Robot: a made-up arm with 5 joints. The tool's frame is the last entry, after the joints.
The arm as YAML. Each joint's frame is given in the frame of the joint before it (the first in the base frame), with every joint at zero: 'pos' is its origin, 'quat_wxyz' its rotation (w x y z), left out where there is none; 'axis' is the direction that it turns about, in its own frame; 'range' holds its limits. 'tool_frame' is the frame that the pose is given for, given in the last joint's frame.
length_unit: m
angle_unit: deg
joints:
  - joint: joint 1
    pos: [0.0, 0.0, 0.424]
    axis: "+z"
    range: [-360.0, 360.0]
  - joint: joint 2
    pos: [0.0, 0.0, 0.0]
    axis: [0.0, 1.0, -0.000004]
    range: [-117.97, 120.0]
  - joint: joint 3
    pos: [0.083, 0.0, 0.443]
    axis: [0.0, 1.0, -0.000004]
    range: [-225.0, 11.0]
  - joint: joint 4
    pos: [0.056, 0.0, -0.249]
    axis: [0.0, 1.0, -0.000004]
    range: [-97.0, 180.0]
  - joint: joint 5
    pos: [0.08, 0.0, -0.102]
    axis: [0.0, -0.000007, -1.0]
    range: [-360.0, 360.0]
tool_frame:
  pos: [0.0, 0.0, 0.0]
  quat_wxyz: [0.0, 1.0, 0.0, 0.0]
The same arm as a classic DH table. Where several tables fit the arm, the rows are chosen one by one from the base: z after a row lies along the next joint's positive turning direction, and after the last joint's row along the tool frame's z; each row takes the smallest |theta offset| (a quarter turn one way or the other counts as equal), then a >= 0, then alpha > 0; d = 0 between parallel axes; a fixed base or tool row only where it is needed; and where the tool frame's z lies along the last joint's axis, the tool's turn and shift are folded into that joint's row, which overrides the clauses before.
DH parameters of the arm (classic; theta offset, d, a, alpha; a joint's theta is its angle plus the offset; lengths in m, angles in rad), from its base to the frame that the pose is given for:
joint 1: 0 0.424 0 -1.5708
joint 2: -1.3856 0 0.4507 0
joint 3: -0.4064 0 -0.2552 0
joint 4: -1.3496 0 -0.08 1.5708
joint 5: 3.1416 0.102 0 0
Joint limits (rad, base to tool): -6.2832..6.2832 -2.059..2.0944 -3.927..0.192 -1.693..3.1416 -6.2832..6.2832

